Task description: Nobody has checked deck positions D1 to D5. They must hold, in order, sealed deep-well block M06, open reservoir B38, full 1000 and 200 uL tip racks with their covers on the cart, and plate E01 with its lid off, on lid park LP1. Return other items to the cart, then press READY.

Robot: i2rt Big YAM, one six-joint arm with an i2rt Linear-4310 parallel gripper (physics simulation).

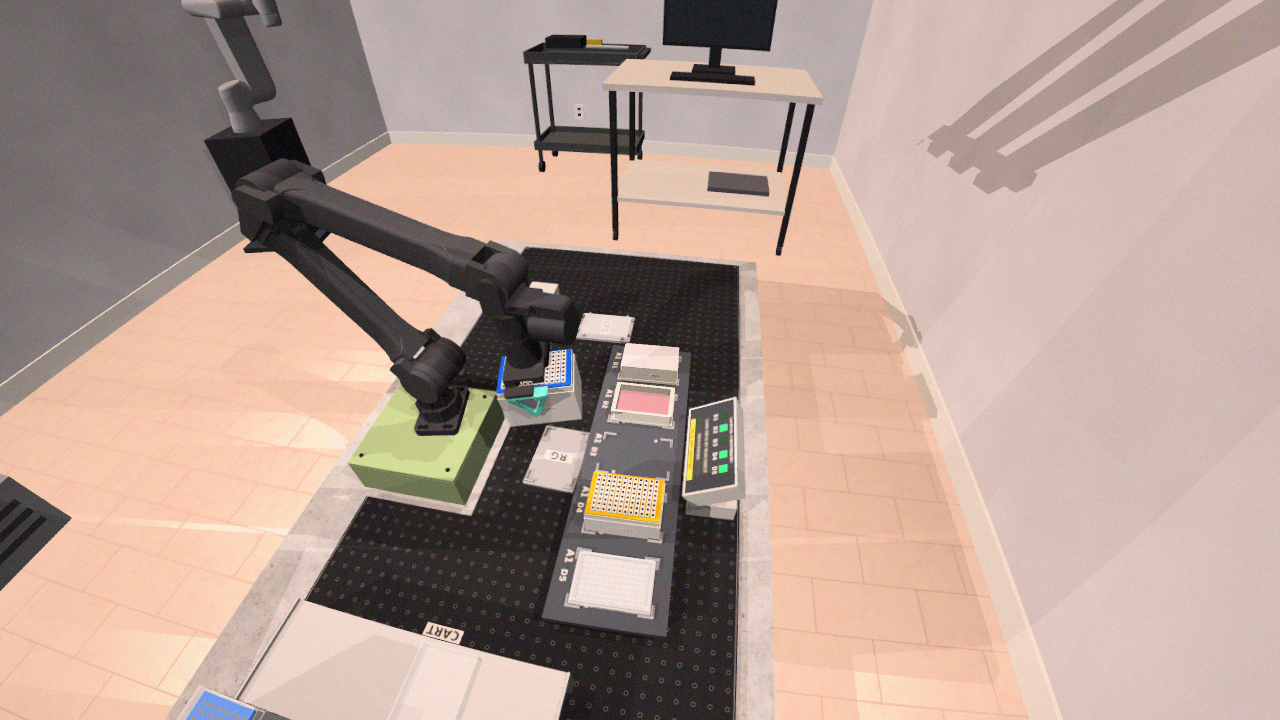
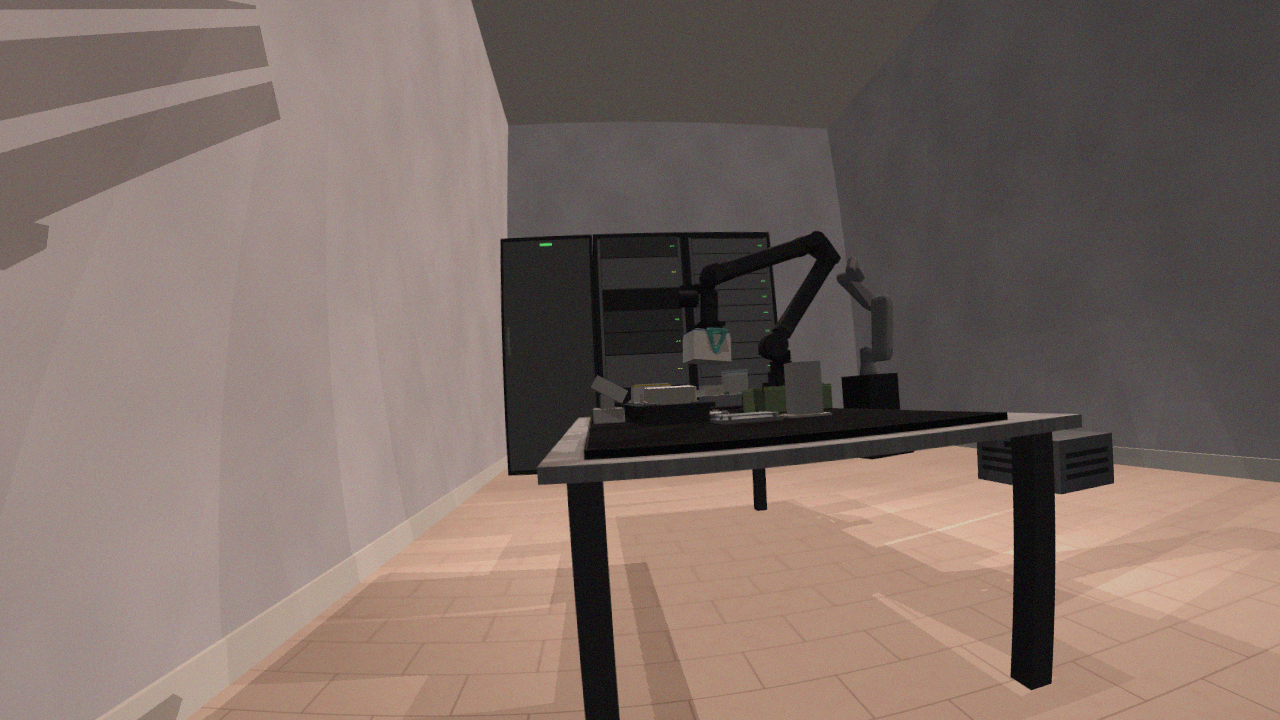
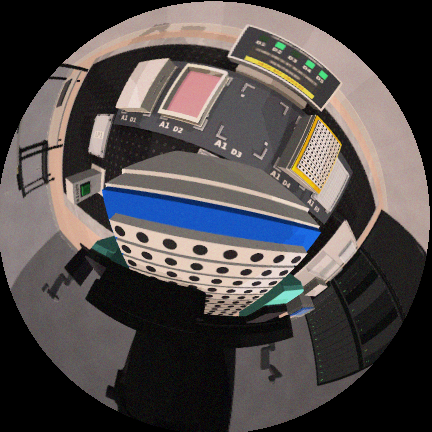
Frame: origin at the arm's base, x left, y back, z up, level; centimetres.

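Where they show: gripper, fingertip midpoint: (image 1: 538, 396) (image 2: 709, 354); arm's base, origin of the base link: (image 1: 444, 412) (image 2: 782, 386).
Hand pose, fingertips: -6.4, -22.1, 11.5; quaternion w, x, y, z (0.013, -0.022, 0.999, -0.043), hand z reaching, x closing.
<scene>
Each offset is from my fingertips to the top centre of the thing, as dx, dy, dz. "spot": to the spot under its first point.
My gripper (image 1: 535, 386) (image 2: 709, 334) (image 3: 203, 234) is shut on a blue-topped tip rack @[-0.1, -0.7, +8.0] (image 1: 559, 410) (image 2: 698, 347) (image 3: 210, 215), held level above the table, left of the deck. Deck slot D3 @[spot: -1.2, -16.5, -14.3] (image 1: 631, 447) (image 3: 250, 120) is bare. D1 holds a pale closed block @[+20.4, -21.4, -9.6] (image 1: 650, 360) (image 3: 142, 85); its label is unreadable. D2 holds an open pink reservoir @[+8.9, -19.3, -11.2] (image 1: 644, 402) (image 3: 196, 94). D4 holds an uncovered yellow-topped tip rack @[-15.6, -15.1, -7.8] (image 1: 624, 497) (image 3: 320, 152). D5 holds a white plate @[-27.8, -12.9, -12.9] (image 1: 613, 582) (image 3: 334, 187). Lid park LP1 @[spot: +40.1, -10.6, -17.3] (image 1: 605, 327) (image 3: 100, 135) is pale; whether a lid lies there is unclear.
The status console @[spot: -8.0, -31.0, -7.2] (image 1: 713, 452) (image 3: 285, 65) shows green at D2, D4 and D5; D1 and D3 are dark. The RG pad @[spot: -5.0, +0.3, -18.3] (image 1: 547, 476) lies beside D3. The green READY button @[spot: +38.3, +5.9, -10.9] (image 3: 85, 189) is beyond the rack. The cart @[spot: -39.9, +26.7, -13.1] (image 1: 340, 662) is at the near end.
</scene>
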